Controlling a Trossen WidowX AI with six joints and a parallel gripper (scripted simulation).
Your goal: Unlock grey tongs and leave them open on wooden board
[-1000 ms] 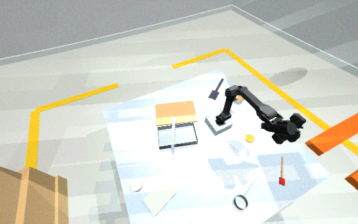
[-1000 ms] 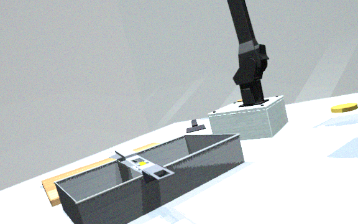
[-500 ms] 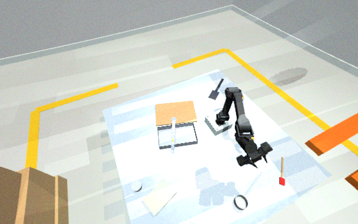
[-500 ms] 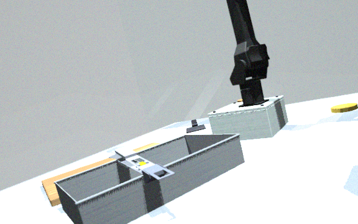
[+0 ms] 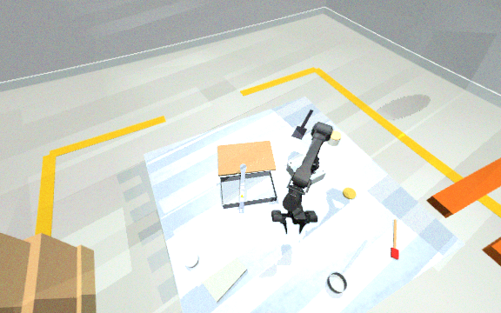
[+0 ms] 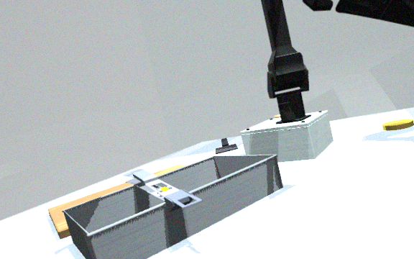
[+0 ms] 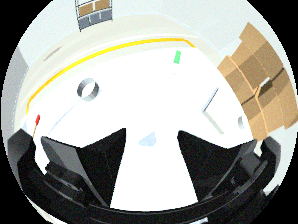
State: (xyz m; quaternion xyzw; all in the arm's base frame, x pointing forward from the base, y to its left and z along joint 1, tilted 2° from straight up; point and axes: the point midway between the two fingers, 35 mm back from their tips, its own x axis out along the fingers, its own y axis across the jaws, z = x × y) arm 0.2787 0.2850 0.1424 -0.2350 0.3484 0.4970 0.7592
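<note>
The grey roasting tin is 70 mm ahead of my gripper tip, 360 mm to the right of it and 160 mm below it. Round my gripper tip: wooden board (10 mm behind, 600 mm to the right, 180 mm below); then red-headed spatula (480 mm behind, 190 mm to the left, 180 mm below); then cork-topped jar (610 mm behind, 490 mm to the right, 150 mm below).
</note>
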